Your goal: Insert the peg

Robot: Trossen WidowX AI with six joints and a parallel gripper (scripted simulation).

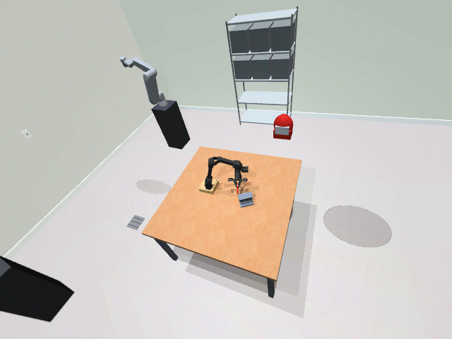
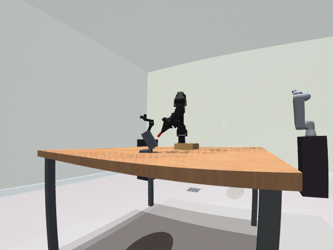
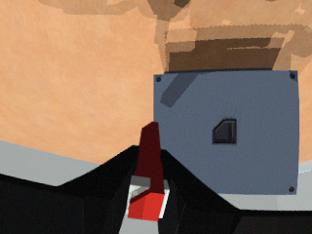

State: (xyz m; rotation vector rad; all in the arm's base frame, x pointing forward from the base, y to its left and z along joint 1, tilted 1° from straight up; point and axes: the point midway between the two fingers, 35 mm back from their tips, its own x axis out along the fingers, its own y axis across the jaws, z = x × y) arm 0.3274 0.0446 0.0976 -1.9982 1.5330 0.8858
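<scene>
Right now my gripper tip is 9 cm short of the sloped panel, 3 cm to the left of it and 5 cm above it. Also, from my gripper tip: red peg: 1 cm to the left, 1 cm above.
</scene>
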